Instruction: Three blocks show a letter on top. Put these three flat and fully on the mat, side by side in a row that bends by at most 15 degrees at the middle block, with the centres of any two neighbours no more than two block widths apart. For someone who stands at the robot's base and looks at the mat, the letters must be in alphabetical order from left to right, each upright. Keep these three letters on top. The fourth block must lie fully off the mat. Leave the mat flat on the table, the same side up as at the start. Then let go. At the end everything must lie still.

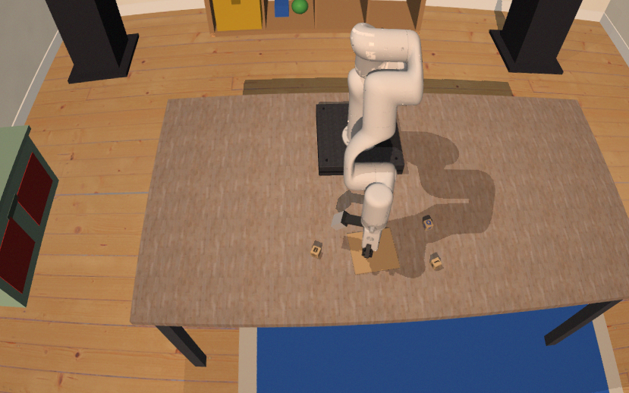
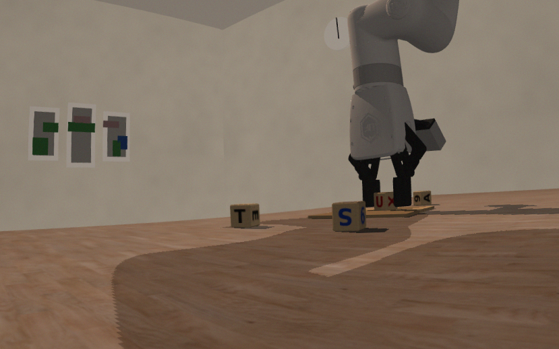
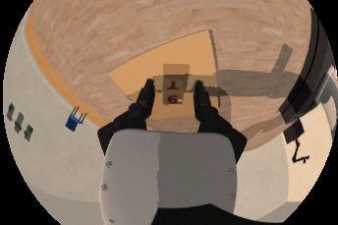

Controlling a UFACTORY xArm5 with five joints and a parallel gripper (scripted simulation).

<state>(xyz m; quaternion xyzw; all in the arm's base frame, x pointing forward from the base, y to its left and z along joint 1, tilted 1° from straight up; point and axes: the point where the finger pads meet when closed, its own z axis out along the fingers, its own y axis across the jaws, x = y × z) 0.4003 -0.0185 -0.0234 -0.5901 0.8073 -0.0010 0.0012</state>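
Now: the letter block 10 mm below my hand. Also, from my hand: tan mat 10 mm ahead, 10 mm to the left, 20 mm below.
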